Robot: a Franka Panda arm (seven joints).
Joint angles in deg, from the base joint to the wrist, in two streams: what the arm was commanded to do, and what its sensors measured. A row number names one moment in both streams.
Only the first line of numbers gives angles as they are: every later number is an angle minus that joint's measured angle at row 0.
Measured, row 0: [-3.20, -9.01, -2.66, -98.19, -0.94, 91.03, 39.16]
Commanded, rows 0 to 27: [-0.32, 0.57, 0.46, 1.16, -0.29, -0.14, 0.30]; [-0.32, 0.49, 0.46, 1.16, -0.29, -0.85, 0.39]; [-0.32, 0.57, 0.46, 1.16, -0.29, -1.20, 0.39]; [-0.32, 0.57, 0.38, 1.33, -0.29, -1.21, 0.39]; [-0.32, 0.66, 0.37, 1.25, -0.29, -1.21, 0.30]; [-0.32, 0.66, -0.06, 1.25, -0.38, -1.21, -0.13]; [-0.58, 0.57, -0.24, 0.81, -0.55, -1.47, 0.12]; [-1.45, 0.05, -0.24, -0.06, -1.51, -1.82, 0.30]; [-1.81, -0.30, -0.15, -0.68, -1.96, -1.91, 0.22]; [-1.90, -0.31, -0.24, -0.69, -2.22, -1.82, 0.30]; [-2.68, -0.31, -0.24, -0.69, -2.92, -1.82, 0.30]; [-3.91, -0.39, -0.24, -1.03, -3.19, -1.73, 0.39]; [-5.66, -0.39, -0.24, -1.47, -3.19, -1.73, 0.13]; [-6.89, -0.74, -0.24, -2.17, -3.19, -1.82, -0.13]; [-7.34, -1.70, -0.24, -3.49, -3.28, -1.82, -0.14]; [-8.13, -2.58, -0.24, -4.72, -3.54, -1.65, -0.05]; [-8.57, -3.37, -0.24, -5.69, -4.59, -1.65, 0.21]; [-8.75, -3.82, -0.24, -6.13, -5.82, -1.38, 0.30]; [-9.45, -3.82, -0.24, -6.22, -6.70, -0.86, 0.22]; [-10.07, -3.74, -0.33, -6.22, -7.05, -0.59, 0.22]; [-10.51, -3.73, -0.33, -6.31, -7.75, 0.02, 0.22]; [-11.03, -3.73, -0.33, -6.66, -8.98, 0.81, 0.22]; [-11.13, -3.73, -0.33, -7.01, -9.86, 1.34, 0.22]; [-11.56, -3.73, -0.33, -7.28, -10.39, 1.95, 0.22]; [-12.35, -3.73, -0.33, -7.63, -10.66, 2.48, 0.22]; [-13.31, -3.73, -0.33, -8.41, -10.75, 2.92, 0.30]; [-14.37, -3.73, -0.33, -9.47, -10.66, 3.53, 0.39]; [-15.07, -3.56, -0.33, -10.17, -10.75, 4.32, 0.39]
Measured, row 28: [-12.37, -2.80, -0.87, -6.85, -9.67, 1.35, -0.06]
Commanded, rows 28 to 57: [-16.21, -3.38, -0.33, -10.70, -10.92, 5.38, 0.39]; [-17.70, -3.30, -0.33, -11.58, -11.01, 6.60, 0.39]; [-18.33, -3.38, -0.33, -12.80, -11.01, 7.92, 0.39]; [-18.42, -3.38, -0.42, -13.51, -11.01, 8.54, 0.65]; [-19.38, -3.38, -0.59, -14.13, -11.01, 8.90, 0.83]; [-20.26, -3.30, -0.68, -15.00, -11.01, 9.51, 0.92]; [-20.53, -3.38, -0.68, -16.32, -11.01, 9.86, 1.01]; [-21.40, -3.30, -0.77, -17.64, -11.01, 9.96, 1.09]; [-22.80, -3.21, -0.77, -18.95, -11.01, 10.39, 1.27]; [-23.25, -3.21, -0.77, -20.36, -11.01, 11.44, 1.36]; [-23.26, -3.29, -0.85, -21.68, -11.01, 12.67, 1.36]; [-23.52, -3.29, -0.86, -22.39, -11.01, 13.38, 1.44]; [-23.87, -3.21, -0.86, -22.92, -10.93, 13.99, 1.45]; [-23.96, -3.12, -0.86, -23.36, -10.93, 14.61, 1.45]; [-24.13, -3.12, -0.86, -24.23, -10.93, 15.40, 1.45]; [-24.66, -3.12, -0.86, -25.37, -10.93, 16.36, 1.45]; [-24.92, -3.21, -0.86, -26.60, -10.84, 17.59, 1.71]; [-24.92, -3.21, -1.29, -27.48, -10.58, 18.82, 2.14]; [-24.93, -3.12, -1.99, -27.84, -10.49, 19.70, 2.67]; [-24.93, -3.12, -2.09, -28.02, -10.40, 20.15, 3.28]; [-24.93, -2.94, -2.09, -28.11, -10.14, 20.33, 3.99]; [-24.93, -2.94, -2.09, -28.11, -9.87, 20.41, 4.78]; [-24.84, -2.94, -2.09, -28.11, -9.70, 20.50, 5.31]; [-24.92, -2.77, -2.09, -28.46, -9.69, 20.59, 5.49]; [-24.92, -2.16, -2.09, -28.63, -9.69, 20.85, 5.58]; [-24.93, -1.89, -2.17, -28.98, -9.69, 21.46, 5.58]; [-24.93, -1.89, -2.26, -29.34, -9.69, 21.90, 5.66]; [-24.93, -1.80, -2.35, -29.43, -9.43, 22.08, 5.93]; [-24.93, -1.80, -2.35, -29.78, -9.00, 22.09, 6.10]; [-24.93, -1.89, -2.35, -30.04, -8.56, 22.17, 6.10]
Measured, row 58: [-24.71, -1.64, -2.40, -28.72, -9.88, 20.55, 4.96]
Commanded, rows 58 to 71: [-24.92, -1.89, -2.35, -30.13, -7.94, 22.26, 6.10]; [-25.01, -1.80, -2.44, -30.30, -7.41, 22.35, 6.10]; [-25.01, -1.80, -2.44, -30.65, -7.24, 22.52, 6.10]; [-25.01, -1.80, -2.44, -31.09, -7.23, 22.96, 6.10]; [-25.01, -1.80, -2.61, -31.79, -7.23, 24.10, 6.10]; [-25.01, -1.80, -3.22, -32.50, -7.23, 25.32, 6.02]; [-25.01, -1.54, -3.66, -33.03, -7.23, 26.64, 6.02]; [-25.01, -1.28, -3.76, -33.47, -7.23, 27.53, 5.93]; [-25.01, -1.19, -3.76, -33.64, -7.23, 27.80, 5.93]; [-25.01, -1.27, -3.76, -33.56, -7.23, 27.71, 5.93]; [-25.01, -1.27, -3.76, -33.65, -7.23, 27.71, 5.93]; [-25.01, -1.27, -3.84, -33.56, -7.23, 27.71, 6.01]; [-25.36, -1.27, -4.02, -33.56, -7.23, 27.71, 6.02]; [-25.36, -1.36, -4.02, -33.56, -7.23, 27.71, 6.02]
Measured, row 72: [-24.88, -0.91, -3.97, -33.16, -7.78, 26.55, 5.33]
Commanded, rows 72 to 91: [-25.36, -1.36, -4.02, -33.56, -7.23, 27.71, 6.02]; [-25.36, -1.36, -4.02, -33.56, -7.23, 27.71, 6.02]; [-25.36, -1.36, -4.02, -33.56, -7.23, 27.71, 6.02]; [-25.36, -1.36, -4.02, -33.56, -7.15, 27.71, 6.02]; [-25.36, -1.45, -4.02, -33.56, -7.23, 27.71, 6.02]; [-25.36, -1.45, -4.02, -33.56, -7.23, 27.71, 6.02]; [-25.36, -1.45, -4.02, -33.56, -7.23, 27.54, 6.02]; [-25.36, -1.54, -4.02, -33.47, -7.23, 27.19, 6.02]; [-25.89, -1.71, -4.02, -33.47, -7.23, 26.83, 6.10]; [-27.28, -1.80, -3.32, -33.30, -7.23, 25.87, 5.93]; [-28.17, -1.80, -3.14, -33.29, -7.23, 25.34, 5.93]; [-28.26, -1.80, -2.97, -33.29, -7.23, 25.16, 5.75]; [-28.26, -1.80, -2.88, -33.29, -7.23, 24.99, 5.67]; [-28.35, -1.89, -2.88, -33.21, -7.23, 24.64, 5.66]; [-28.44, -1.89, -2.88, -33.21, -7.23, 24.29, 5.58]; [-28.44, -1.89, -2.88, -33.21, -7.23, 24.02, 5.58]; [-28.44, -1.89, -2.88, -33.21, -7.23, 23.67, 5.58]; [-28.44, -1.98, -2.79, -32.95, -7.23, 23.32, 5.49]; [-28.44, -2.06, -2.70, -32.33, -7.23, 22.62, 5.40]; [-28.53, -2.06, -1.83, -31.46, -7.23, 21.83, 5.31]
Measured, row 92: [-27.41, -1.12, -3.95, -33.06, -7.75, 25.01, 5.37]
